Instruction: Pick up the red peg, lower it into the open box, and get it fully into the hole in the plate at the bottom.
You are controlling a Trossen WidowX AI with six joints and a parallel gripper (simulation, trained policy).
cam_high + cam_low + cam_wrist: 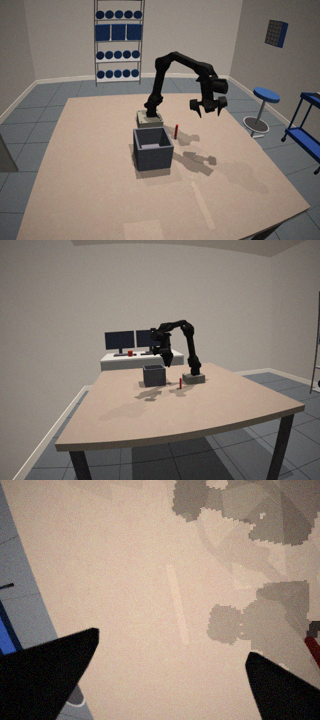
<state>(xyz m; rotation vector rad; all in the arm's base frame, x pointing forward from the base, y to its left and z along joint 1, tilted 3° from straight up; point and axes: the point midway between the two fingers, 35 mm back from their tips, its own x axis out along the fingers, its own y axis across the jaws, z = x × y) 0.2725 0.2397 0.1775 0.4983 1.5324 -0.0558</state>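
The red peg lies 12 cm behind my gripper tip, 13 cm to the right of it and 16 cm below it. Also, from my gripper tip: plate (5 cm ahead, 30 cm to the right, 16 cm below).
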